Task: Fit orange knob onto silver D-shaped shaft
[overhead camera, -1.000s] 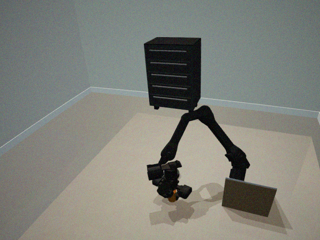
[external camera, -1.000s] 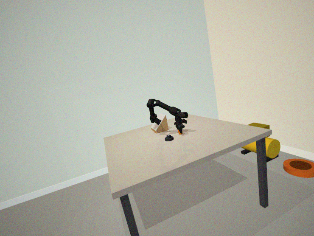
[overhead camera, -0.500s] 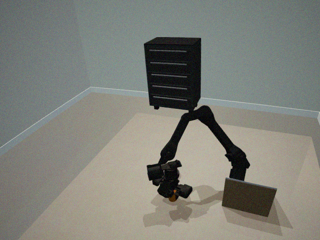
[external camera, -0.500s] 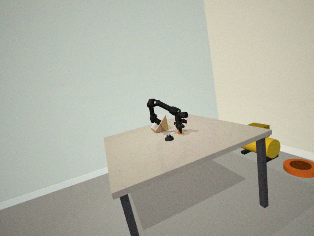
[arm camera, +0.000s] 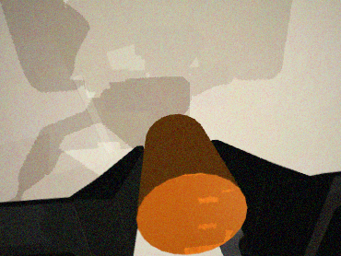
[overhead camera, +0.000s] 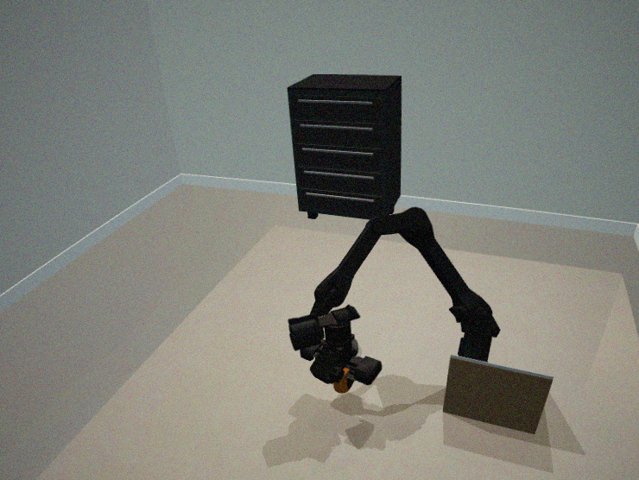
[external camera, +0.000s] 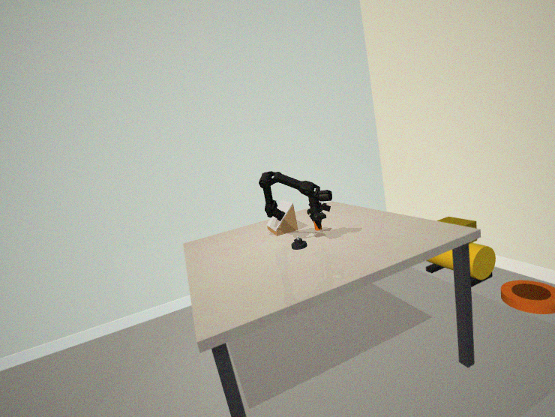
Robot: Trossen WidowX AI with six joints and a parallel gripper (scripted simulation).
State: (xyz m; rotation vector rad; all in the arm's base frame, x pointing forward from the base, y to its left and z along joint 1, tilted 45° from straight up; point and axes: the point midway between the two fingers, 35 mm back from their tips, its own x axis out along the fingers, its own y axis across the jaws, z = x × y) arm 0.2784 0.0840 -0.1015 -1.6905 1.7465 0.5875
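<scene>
Right now the dark round pedestal is 70 mm ahead of my gripper tip, 150 mm to the right of it and 20 mm below it. Round my gripper tip: orange knob: 30 mm above.
</scene>
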